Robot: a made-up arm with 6 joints. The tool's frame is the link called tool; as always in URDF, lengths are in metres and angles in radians. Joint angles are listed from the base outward.
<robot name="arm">
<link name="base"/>
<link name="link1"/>
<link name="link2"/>
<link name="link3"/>
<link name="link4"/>
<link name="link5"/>
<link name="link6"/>
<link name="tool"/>
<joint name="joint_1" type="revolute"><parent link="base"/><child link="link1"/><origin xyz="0 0.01 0.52" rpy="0 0 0"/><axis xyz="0 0 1"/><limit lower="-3" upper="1.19"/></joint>
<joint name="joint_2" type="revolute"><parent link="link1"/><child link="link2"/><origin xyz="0.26 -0.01 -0.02" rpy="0 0 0"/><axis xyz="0 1 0"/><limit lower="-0.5" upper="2.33"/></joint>
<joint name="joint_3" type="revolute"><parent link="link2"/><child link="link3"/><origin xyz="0.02 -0.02 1.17" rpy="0 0 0"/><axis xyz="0 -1 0"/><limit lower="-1.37" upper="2.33"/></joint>
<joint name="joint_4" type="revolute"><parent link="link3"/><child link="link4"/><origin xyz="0 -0.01 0.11" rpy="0 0 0"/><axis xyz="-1 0 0"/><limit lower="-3.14" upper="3.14"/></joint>
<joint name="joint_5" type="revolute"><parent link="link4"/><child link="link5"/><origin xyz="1.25 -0.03 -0.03" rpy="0 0 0"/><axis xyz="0 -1 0"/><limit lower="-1.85" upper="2.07"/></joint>
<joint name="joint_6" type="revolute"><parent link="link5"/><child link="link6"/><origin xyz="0.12 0.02 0" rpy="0 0 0"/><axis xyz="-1 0 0"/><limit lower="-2.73" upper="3.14"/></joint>
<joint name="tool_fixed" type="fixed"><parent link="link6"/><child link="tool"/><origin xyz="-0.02 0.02 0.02" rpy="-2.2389 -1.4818 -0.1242"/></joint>
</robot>
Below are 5 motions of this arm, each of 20 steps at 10 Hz.
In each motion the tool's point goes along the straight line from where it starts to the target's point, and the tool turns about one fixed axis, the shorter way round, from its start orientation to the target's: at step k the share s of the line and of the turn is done. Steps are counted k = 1, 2, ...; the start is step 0. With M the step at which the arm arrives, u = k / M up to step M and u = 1 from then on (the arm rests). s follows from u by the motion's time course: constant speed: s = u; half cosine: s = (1 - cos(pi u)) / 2; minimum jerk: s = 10 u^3 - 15 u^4 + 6 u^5.
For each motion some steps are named. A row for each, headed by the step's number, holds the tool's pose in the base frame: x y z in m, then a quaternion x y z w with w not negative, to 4 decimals.
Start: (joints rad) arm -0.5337 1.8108 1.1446 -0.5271 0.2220 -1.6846
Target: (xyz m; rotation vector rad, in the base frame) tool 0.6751 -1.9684 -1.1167 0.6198 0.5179 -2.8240
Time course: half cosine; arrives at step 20
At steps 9, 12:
9: 1.5134 -1.5991 -0.7878 0.0970 0.4558 -0.8314 0.3027
12: 1.1760 -1.7477 -0.9202 0.1452 0.3489 -0.8979 0.2257

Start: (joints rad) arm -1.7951 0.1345 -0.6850 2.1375 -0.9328 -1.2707
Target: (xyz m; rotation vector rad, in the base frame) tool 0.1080 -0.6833 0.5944 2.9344 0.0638 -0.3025
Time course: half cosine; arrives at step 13
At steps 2, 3, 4, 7, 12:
2: -0.4027 -1.3641 0.7962 0.7958 -0.5116 -0.0369 0.3217
3: -0.3656 -1.3146 0.7815 0.8217 -0.4773 -0.0424 0.3085
4: -0.3168 -1.2495 0.7622 0.8532 -0.4305 -0.0496 0.2902
7: -0.1302 -1.0008 0.6885 0.9447 -0.2393 -0.0752 0.2113
12: 0.1001 -0.6938 0.5975 0.9898 0.0128 -0.1013 0.0993

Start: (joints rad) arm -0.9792 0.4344 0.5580 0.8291 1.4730 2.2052
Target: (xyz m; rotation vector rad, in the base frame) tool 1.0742 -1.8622 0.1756 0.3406 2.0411 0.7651
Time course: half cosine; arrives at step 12
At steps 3, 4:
3: 1.1268 -1.6989 1.6217 0.1383 0.3549 -0.0823 0.9209
4: 1.1204 -1.7187 1.4462 0.1431 0.4311 -0.0324 0.8903

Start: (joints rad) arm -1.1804 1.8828 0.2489 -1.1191 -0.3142 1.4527
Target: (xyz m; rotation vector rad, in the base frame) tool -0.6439 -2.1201 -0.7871 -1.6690 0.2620 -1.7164
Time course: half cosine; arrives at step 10
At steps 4, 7, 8, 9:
4: 0.1400 -1.5463 -1.0709 -0.7519 0.2970 -0.3388 0.4813
7: -0.3971 -1.9394 -0.8765 -0.6932 0.1667 -0.5724 0.4050
8: -0.5295 -2.0364 -0.8285 -0.6698 0.1320 -0.6236 0.3808
9: -0.6146 -2.0986 -0.7977 -0.6530 0.1094 -0.6549 0.3643

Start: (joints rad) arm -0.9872 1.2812 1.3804 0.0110 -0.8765 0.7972
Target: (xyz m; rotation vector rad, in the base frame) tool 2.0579 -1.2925 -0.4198 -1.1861 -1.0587 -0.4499
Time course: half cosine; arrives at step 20
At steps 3, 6, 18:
3: 1.4976 -2.1985 0.8733 -0.9668 -0.0098 -0.2279 0.1155
6: 1.5875 -2.0532 0.6659 -0.9408 -0.0944 -0.2356 0.2244
18: 2.0434 -1.3159 -0.3863 -0.5463 -0.4624 -0.2031 0.6682

